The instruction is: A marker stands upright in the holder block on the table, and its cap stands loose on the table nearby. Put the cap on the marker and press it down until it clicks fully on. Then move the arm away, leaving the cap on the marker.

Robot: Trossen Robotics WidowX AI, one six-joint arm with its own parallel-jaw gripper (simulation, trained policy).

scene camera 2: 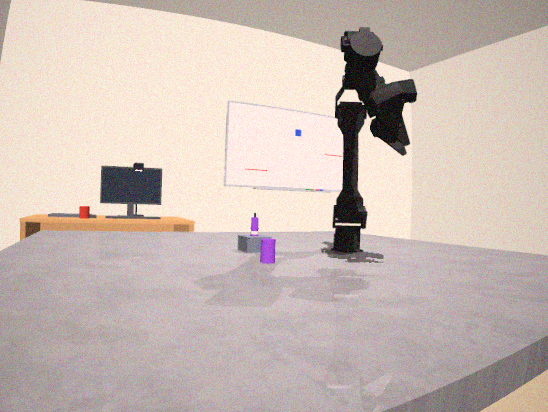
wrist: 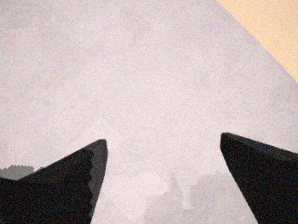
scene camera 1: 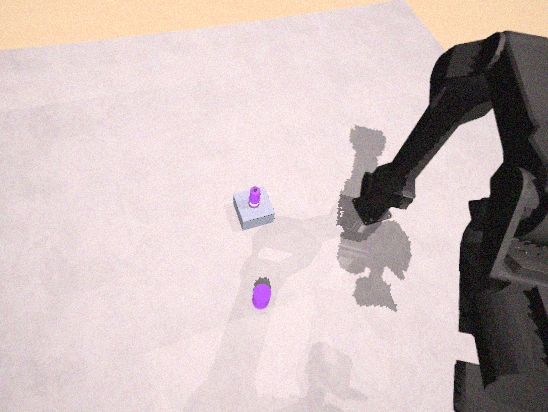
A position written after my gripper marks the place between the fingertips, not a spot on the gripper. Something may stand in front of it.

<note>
I see my gripper (scene camera 2: 406, 150).
My gripper also shows in the wrist view (wrist: 164, 143) and in scene camera 1 (scene camera 1: 488, 357).
</note>
